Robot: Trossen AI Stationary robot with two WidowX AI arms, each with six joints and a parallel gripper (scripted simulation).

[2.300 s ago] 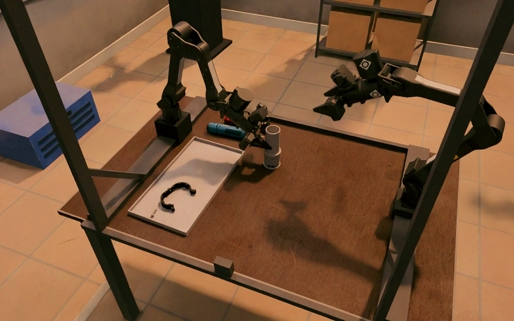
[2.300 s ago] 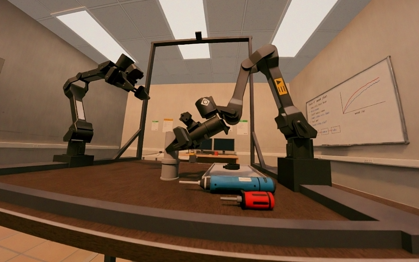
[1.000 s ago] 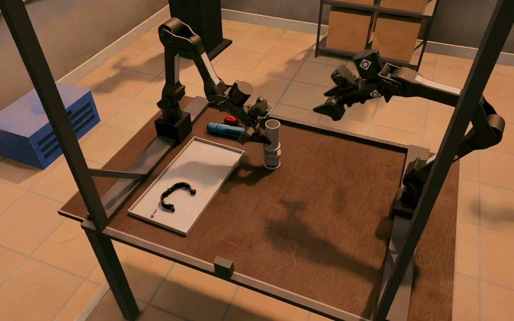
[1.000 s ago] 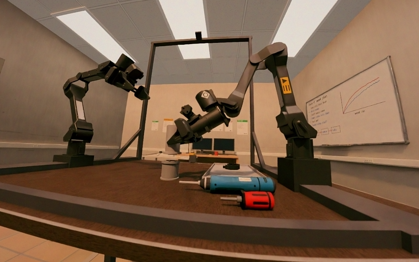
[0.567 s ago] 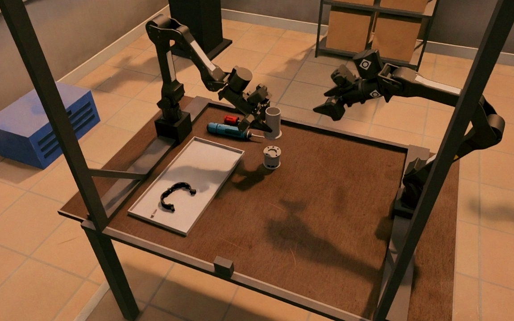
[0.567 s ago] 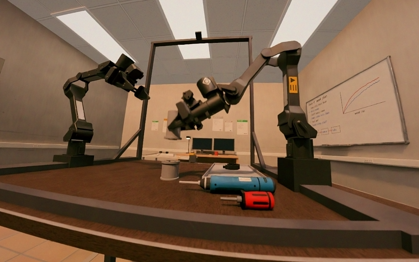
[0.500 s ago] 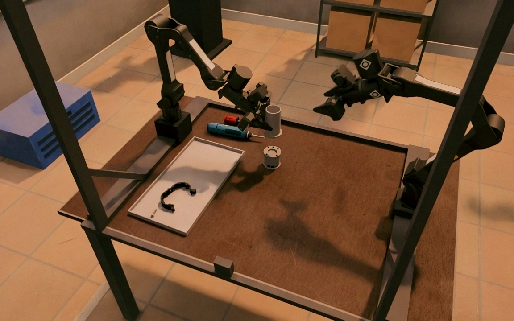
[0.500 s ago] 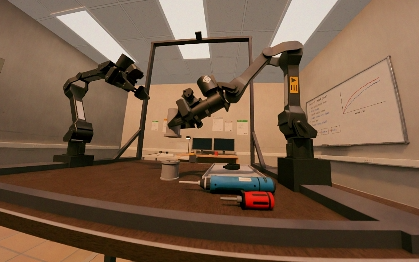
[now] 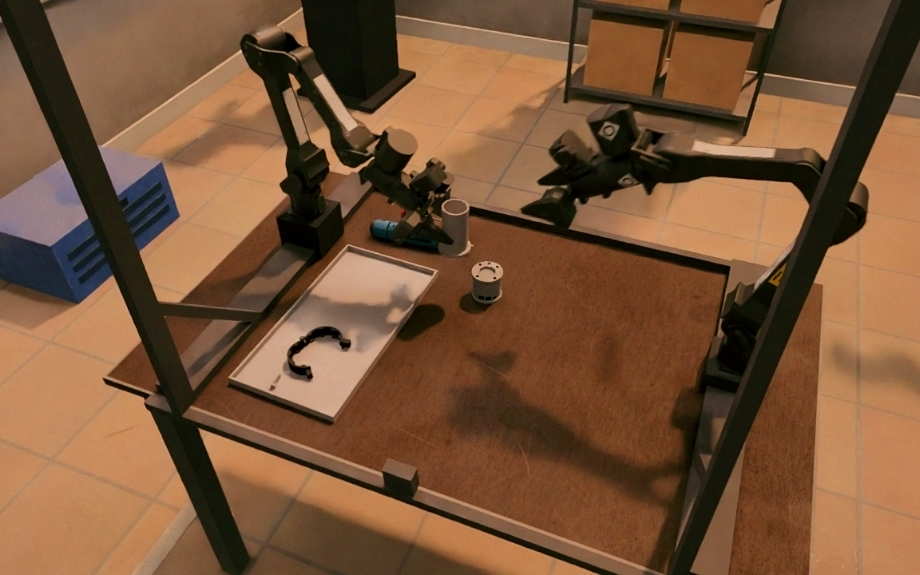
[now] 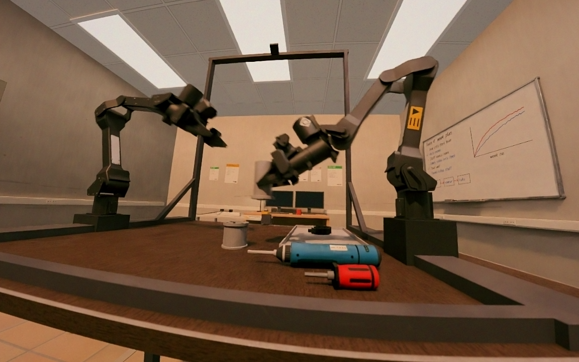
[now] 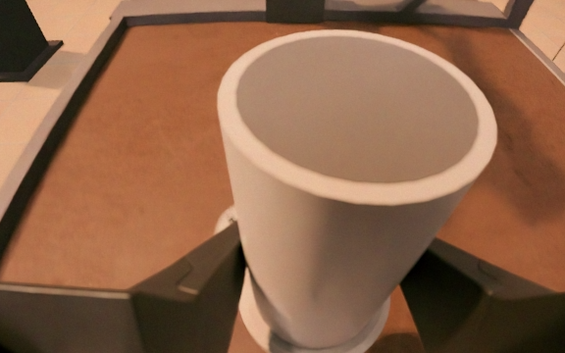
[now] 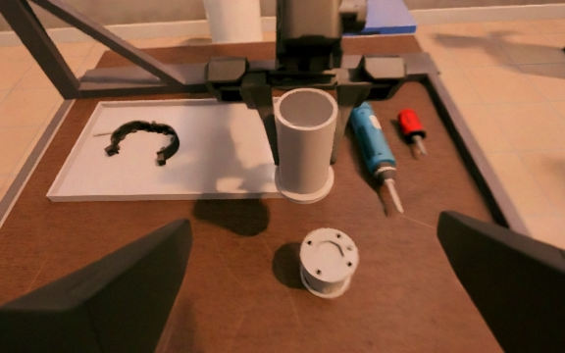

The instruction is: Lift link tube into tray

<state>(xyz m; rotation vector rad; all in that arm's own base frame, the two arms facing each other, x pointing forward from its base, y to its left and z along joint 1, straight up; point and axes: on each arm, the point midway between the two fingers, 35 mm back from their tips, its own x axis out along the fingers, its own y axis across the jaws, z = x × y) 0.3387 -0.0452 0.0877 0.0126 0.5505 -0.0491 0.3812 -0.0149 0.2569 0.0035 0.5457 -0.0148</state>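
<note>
Right now the white tray is 18 cm behind my left hand, 17 cm below it and 14 cm to the left of it. The rest, counted from my left hand: link tube 2 cm to the right, 1 cm ahead; then joint module 14 cm below, 8 cm to the right, 3 cm ahead; then small pin 36 cm behind, 16 cm to the left, 16 cm below.
</note>
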